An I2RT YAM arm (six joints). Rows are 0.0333 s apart.
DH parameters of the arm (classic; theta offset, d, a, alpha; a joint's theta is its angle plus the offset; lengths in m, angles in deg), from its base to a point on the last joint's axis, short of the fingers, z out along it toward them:
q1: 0 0.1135 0.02 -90
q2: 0 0 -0.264 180
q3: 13.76 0 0.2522 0
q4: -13.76 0 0.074 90
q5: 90 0 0 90
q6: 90 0.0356 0 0
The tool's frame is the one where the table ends.
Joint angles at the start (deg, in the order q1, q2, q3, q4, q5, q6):
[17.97, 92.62, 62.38, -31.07, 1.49, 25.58]
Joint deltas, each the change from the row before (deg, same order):
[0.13, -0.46, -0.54, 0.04, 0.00, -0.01]
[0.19, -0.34, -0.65, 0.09, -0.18, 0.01]
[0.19, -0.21, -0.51, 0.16, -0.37, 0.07]
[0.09, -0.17, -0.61, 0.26, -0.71, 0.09]
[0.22, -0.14, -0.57, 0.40, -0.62, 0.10]
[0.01, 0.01, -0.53, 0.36, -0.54, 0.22]
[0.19, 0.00, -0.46, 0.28, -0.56, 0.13]
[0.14, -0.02, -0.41, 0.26, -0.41, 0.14]
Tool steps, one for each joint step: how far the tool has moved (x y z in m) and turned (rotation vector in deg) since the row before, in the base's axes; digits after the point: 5 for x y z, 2 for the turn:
[-0.00240, 0.00000, -0.00029, -0.02, 0.04, 0.14]
[-0.00258, 0.00040, -0.00146, 0.09, 0.26, 0.27]
[-0.00191, 0.00073, -0.00136, 0.30, 0.24, 0.30]
[-0.00188, 0.00037, -0.00199, 0.58, 0.38, 0.35]
[-0.00172, 0.00111, -0.00181, 0.55, 0.22, 0.42]
[-0.00108, 0.00005, -0.00242, 0.49, 0.36, 0.07]
[-0.00136, 0.00101, -0.00207, 0.47, 0.35, 0.34]
[-0.00117, 0.00068, -0.00173, 0.36, 0.27, 0.21]

